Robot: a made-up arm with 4 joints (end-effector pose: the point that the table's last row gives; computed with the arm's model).
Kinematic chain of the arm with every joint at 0, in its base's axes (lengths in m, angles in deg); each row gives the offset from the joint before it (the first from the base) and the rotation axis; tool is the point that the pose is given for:
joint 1: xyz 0 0 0.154 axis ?
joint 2: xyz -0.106 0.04 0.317 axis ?
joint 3: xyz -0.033 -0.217 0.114 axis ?
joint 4: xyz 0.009 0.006 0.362 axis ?
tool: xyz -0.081 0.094 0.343
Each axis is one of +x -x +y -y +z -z.
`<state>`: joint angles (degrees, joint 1 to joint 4).
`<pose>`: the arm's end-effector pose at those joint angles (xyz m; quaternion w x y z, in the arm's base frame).
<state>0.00 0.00 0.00 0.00</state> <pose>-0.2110 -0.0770 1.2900 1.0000 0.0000 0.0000 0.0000</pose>
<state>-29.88 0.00 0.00 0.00</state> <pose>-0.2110 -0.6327 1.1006 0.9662 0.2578 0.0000 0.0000</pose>
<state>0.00 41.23 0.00 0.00</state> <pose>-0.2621 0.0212 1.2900 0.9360 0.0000 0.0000 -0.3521</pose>
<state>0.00 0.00 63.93 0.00</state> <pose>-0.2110 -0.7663 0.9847 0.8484 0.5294 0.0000 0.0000</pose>
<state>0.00 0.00 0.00 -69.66</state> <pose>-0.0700 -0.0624 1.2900 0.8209 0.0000 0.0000 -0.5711</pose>
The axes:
joint 1: -x
joint 2: -z
joint 3: +x
joint 4: +z

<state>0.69 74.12 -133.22 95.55</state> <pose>0.2045 0.2425 0.1603 0.3896 -0.0850 0.9145 0.0683</pose>
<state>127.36 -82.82 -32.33 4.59</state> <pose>-0.3570 0.8017 -0.4058 0.1142 -0.7181 0.5170 0.4517</pose>
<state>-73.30 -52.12 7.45 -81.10</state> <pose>0.0933 -1.1074 0.4406 0.7597 0.5974 0.1969 -0.1647</pose>
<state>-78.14 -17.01 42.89 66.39</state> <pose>-0.0319 -1.0486 -0.3303 0.3302 0.6959 -0.5088 0.3845</pose>
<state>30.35 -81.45 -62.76 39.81</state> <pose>-0.5450 0.3327 0.8054 0.2767 -0.5793 0.0161 0.7665</pose>
